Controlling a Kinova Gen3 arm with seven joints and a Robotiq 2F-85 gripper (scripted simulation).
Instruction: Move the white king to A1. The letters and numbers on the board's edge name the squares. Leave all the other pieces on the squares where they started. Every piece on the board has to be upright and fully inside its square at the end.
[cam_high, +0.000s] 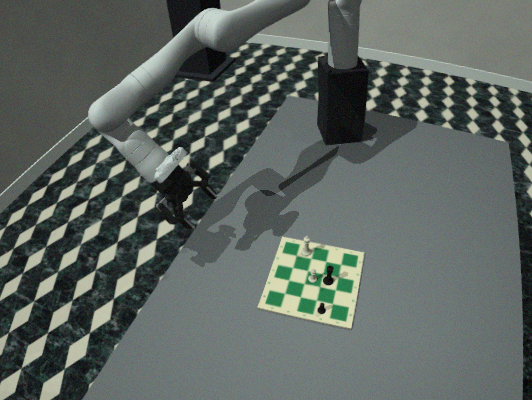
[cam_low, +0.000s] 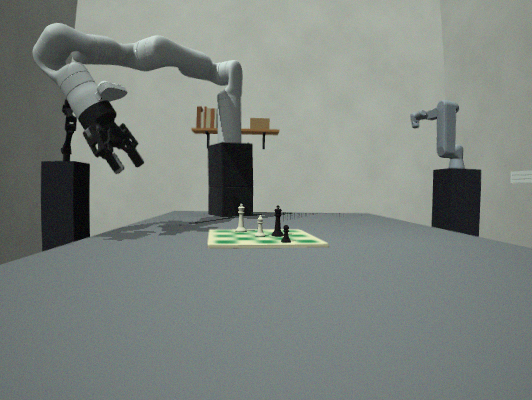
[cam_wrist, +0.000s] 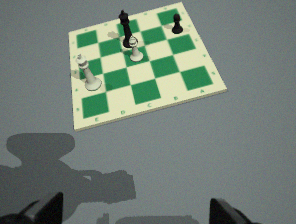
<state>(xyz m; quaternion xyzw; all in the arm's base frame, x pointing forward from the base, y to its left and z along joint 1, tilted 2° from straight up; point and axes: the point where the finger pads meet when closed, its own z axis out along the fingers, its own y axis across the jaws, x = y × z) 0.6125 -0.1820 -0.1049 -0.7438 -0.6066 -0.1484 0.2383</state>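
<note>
Now: the white king 7 cm behind my hand, 23 cm to the left of it and 11 cm below it. The rest, counted from my hand: small white piece (28 cm to the left, 12 cm below); tall black piece (1 cm behind, 31 cm to the left, 11 cm below); chessboard (28 cm to the left, 14 cm below).
</note>
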